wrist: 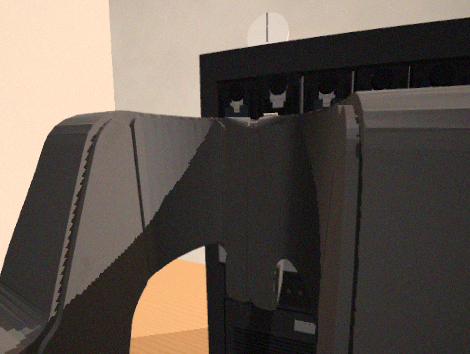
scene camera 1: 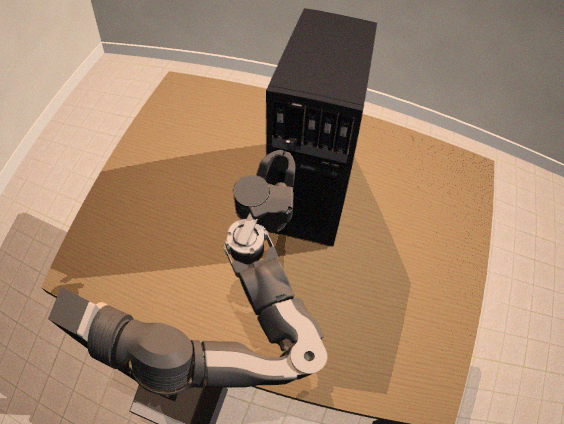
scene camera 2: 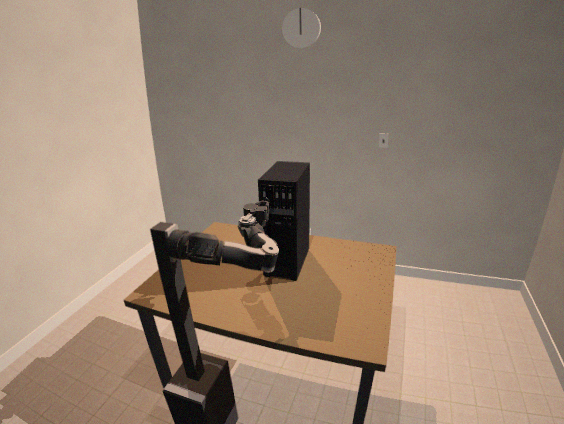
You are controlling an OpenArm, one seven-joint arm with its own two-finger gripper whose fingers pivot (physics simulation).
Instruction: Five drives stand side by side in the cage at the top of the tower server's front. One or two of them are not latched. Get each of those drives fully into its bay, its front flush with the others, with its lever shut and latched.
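The black tower server [scene camera 1: 322,65] [scene camera 2: 303,225] [wrist: 209,85] stands upright with the drive cage at the top of its front. In scene camera 1 the first drive [scene camera 1: 280,118] from the left and the third [scene camera 1: 312,124], fourth [scene camera 1: 327,128] and fifth [scene camera 1: 343,131] look upright. The second drive's lever [scene camera 1: 288,142] is tipped outward; its light tip also shows in the wrist view [wrist: 270,117]. Whether its body is flush cannot be told. My gripper [scene camera 1: 283,153] [scene camera 2: 266,202] [wrist: 261,208] is shut on nothing, its fingertips close in front of and just below that tip, hiding most of the left bays.
The server stands on the wooden table [scene camera 1: 200,120] [scene camera 2: 365,295]. My arm [scene camera 1: 240,360] [scene camera 2: 240,254] reaches in from the front left, with its wrist low before the server's left side. A wall [scene camera 1: 450,65] [scene camera 2: 225,100] rises behind the table.
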